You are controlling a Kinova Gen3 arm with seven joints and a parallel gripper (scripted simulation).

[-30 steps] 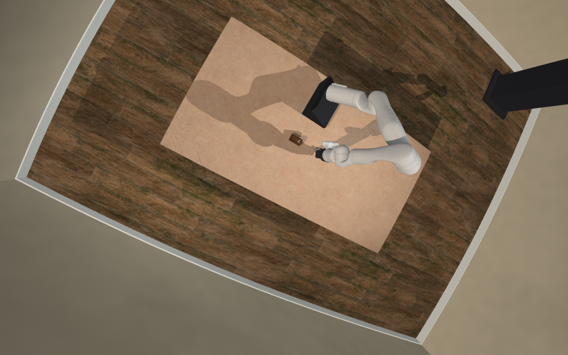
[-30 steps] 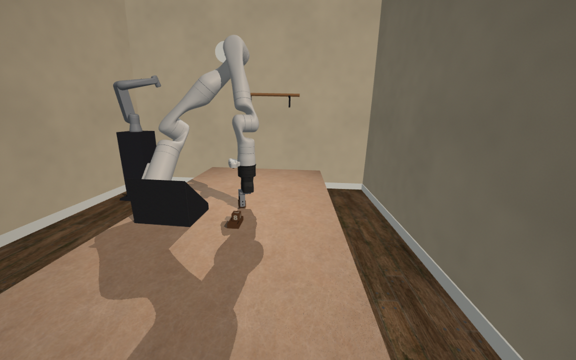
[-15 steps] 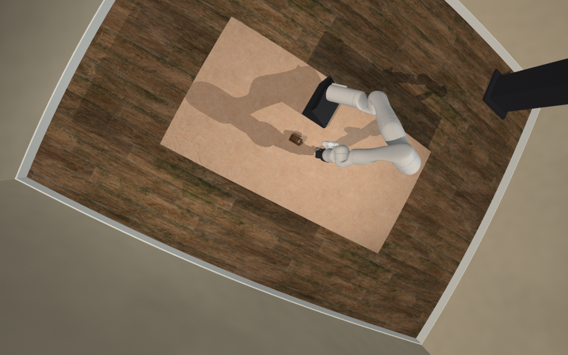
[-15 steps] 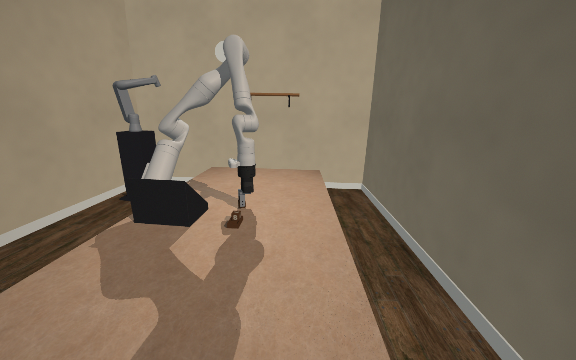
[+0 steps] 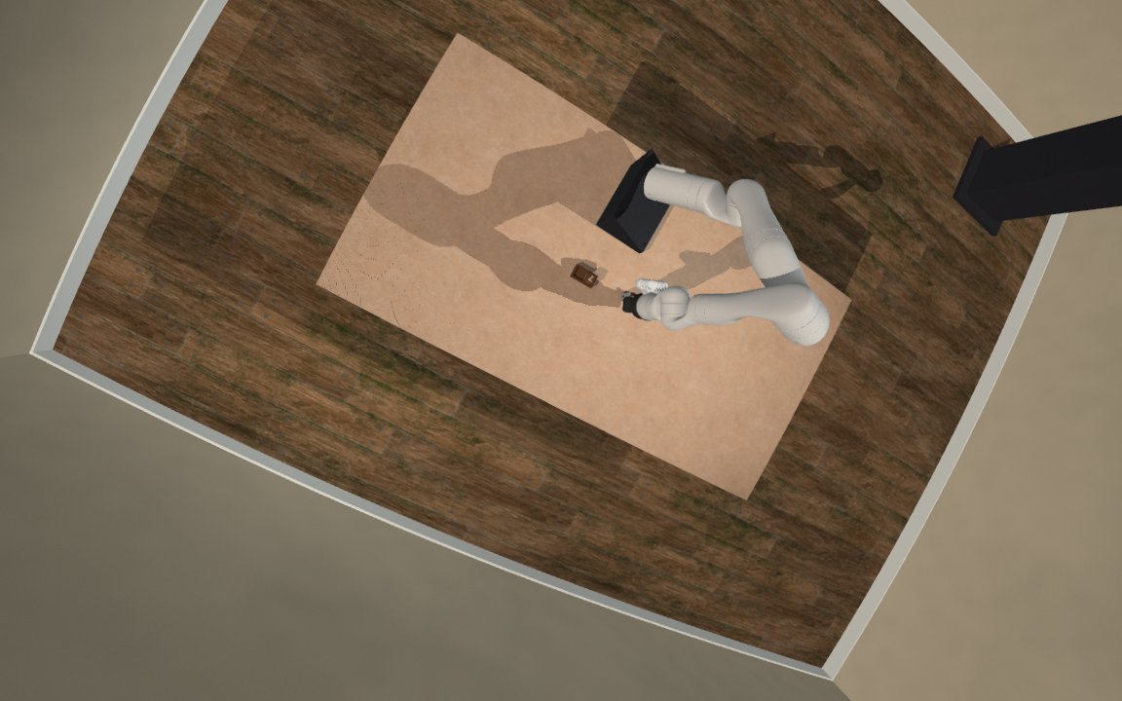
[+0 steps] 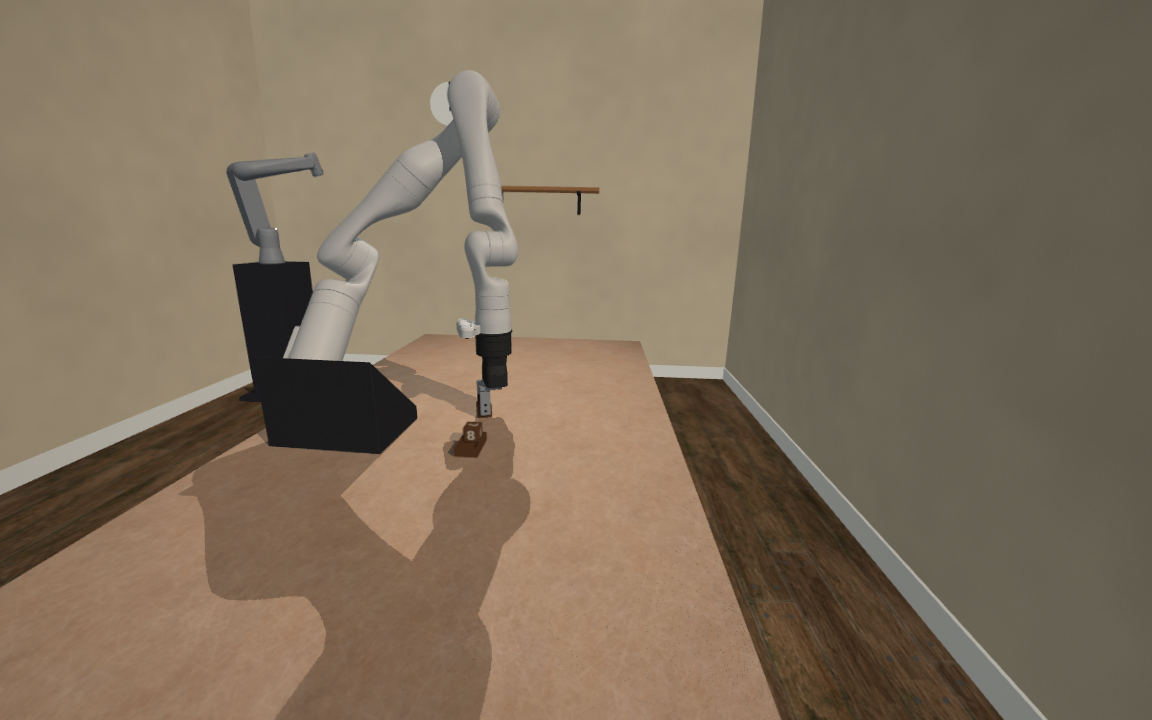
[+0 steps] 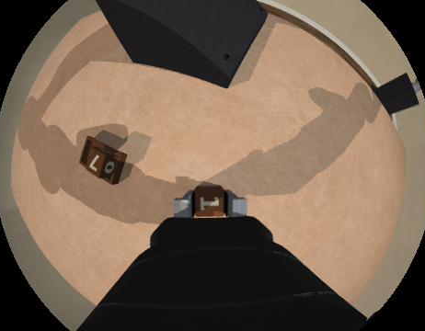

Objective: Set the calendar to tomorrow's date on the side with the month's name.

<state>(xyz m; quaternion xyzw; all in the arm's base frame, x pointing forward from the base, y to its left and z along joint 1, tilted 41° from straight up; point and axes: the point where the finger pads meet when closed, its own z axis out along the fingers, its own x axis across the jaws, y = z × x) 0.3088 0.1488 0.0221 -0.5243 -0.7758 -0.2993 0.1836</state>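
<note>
The brown cube is 10 mm below my hand. From my hand the other things lie so: dark wooden tray: 10 mm ahead, 160 mm to the right, 20 mm below.
</note>
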